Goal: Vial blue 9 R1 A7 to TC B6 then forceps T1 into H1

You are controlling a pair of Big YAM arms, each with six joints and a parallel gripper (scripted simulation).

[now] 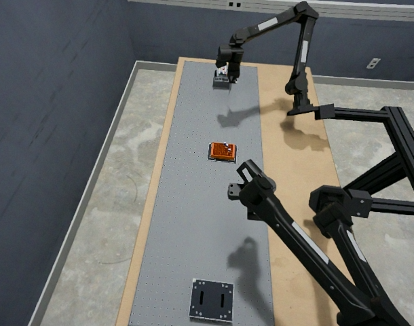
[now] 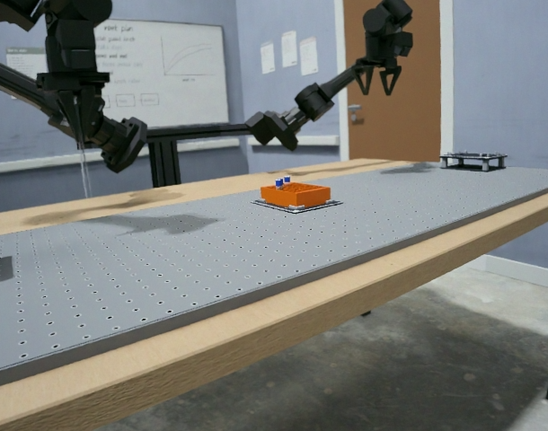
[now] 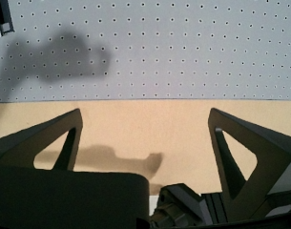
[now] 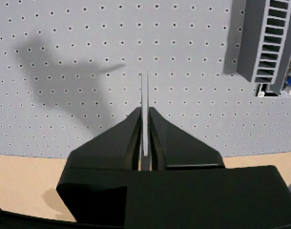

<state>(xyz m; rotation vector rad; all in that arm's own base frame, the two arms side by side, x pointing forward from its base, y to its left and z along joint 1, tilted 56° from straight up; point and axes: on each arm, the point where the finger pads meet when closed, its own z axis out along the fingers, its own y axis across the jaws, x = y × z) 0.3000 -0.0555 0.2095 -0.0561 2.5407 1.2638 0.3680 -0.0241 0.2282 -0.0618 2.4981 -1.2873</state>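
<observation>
Right now my right hand is 170 mm to the left of the grey holder H1, 150 mm above it and 30 mm short of it. Also, from my right hand: orange tube carrier: 390 mm to the left, 150 mm below, 40 mm ahead.
</observation>
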